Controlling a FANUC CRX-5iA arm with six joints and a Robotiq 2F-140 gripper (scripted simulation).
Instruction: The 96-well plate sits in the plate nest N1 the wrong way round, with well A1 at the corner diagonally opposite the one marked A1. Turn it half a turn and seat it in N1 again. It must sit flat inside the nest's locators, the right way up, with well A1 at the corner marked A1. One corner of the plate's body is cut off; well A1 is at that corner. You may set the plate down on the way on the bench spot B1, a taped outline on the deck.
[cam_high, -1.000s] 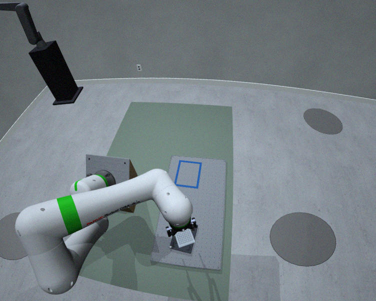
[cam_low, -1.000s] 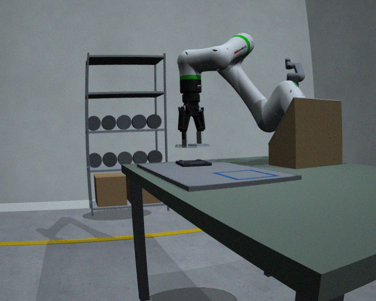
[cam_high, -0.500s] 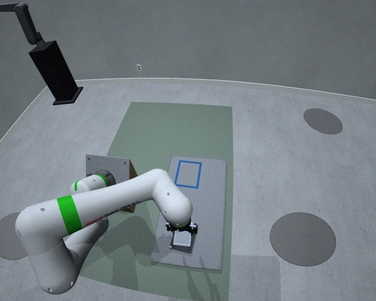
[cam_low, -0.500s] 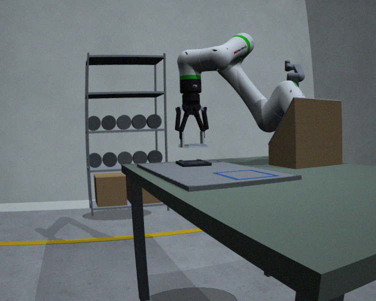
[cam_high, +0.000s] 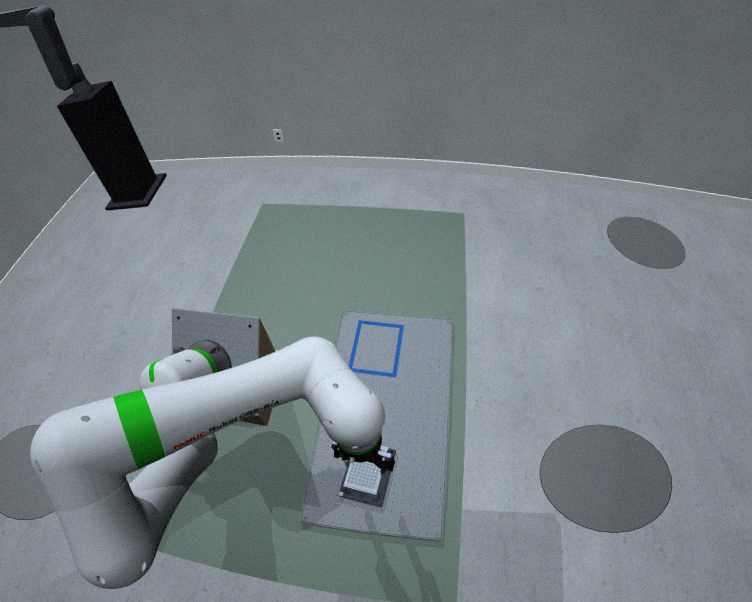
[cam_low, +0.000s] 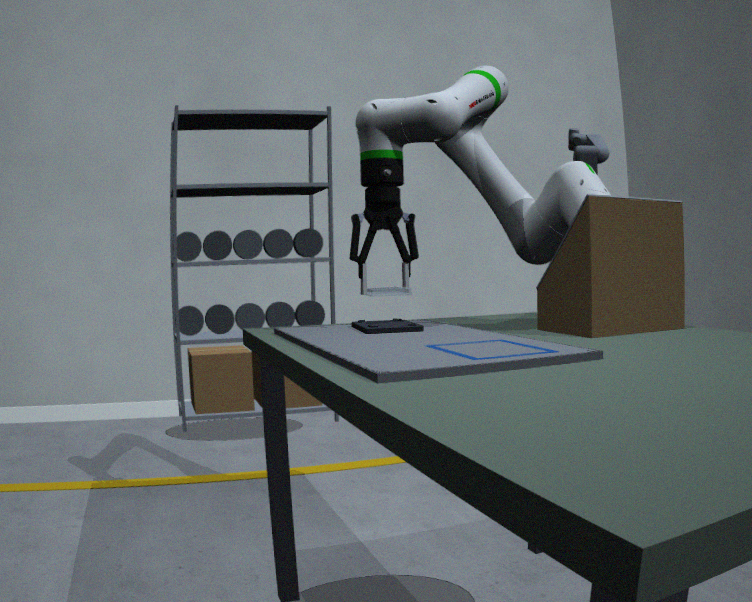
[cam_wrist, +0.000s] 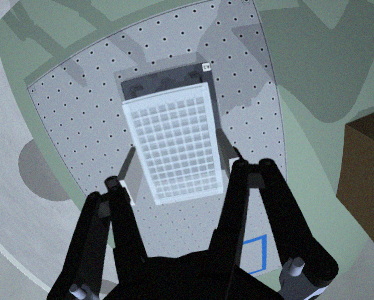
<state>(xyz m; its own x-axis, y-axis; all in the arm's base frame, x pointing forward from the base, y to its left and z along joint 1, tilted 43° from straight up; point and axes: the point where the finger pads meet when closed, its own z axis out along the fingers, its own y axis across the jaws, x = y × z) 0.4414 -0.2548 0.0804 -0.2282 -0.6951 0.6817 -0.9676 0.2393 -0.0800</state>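
The dark plate nest N1 lies 10 cm below my hand. The rest, counted from my hand: white 96-well plate (2 cm below); then white mark (7 cm behind, 6 cm to the right, 9 cm below).
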